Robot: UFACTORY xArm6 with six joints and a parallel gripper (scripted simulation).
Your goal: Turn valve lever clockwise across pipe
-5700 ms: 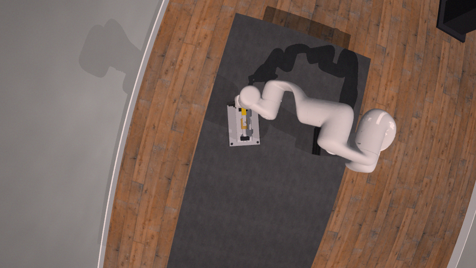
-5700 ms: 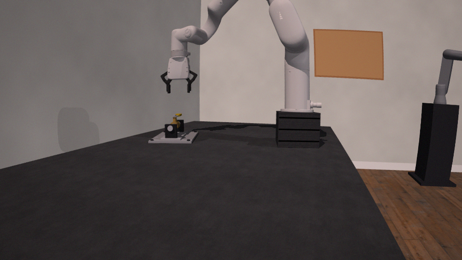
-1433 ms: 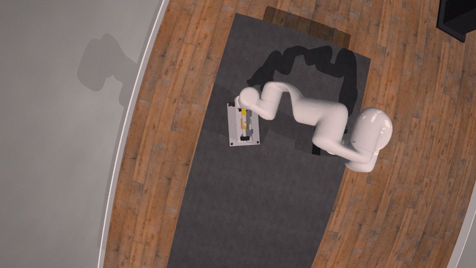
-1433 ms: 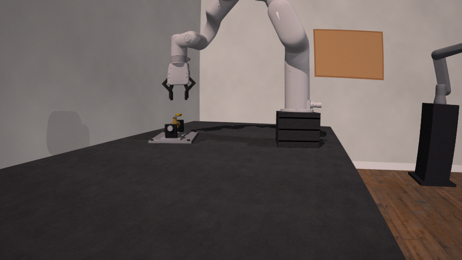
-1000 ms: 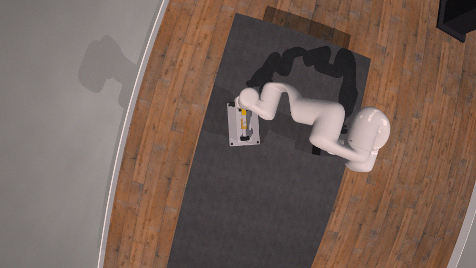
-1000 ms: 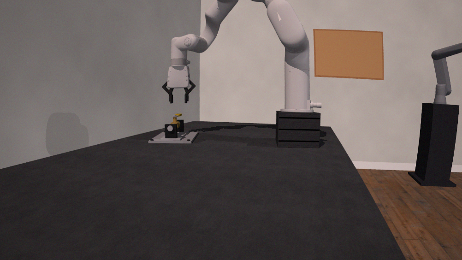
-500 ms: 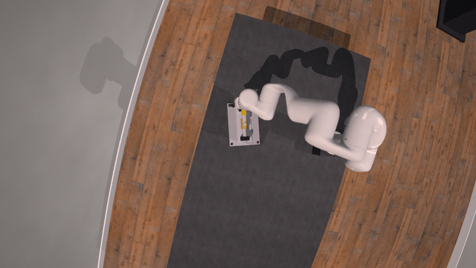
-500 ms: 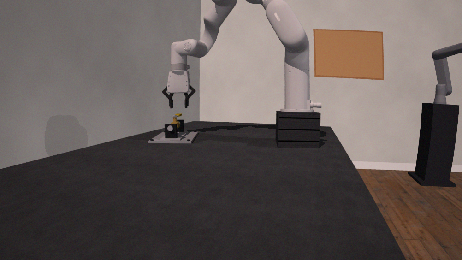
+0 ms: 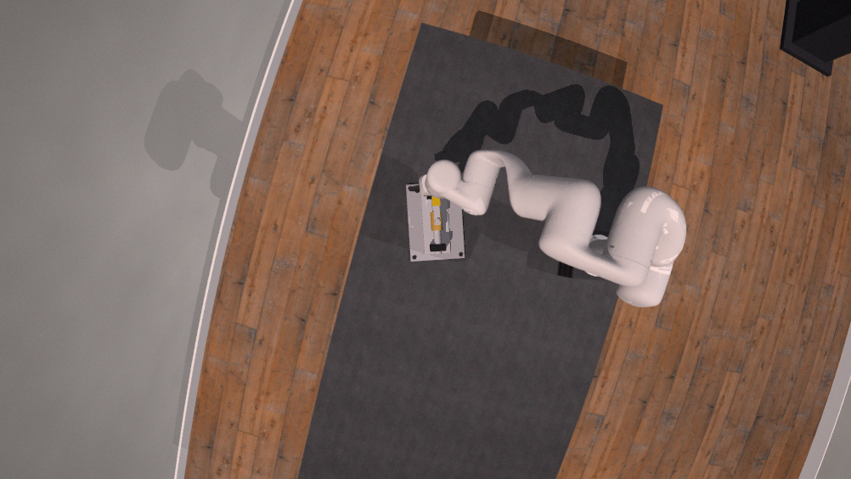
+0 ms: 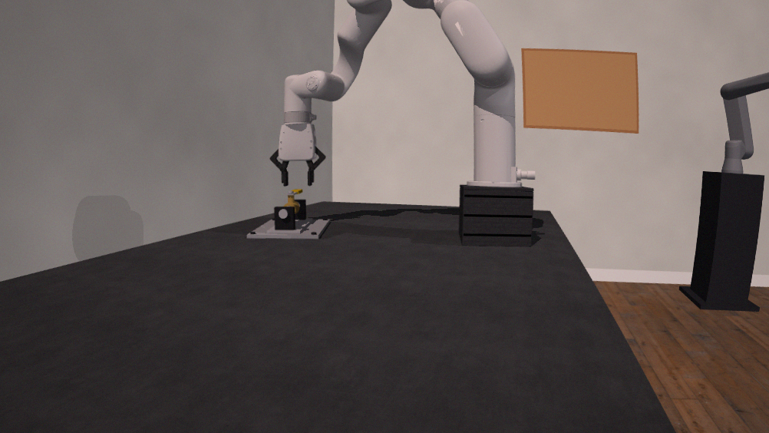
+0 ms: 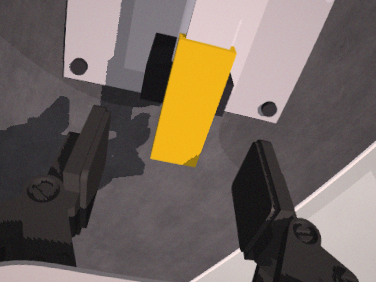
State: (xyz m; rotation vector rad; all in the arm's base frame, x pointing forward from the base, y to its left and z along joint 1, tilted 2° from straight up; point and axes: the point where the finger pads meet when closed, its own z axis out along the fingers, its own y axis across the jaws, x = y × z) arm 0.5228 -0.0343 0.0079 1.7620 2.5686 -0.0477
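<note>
Right now my hand is 50 mm to the right of the lever, 30 mm above it and 20 mm past it.
</note>
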